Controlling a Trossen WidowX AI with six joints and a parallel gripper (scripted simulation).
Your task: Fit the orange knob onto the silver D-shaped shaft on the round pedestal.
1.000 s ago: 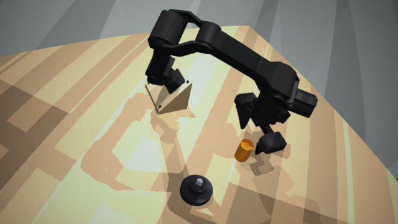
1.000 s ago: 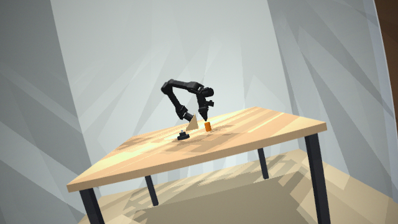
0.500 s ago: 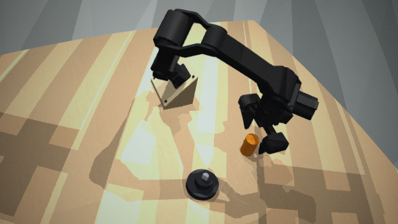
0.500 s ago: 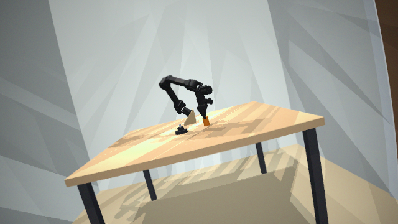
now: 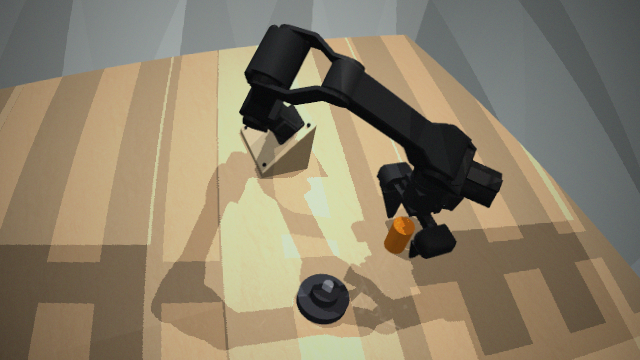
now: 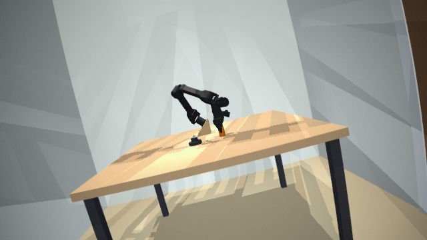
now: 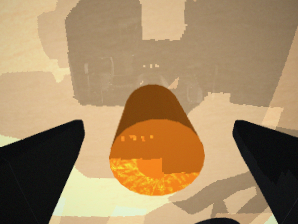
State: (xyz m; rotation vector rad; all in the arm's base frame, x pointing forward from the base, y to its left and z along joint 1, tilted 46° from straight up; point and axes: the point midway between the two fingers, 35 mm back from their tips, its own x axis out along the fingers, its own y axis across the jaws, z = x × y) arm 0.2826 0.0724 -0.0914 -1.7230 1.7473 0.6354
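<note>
Right now the orange knob is 10 mm above my gripper tip. From my gripper tip the other things lie so: pedestal with D-shaped shaft: 60 mm ahead, 180 mm to the right.
</note>
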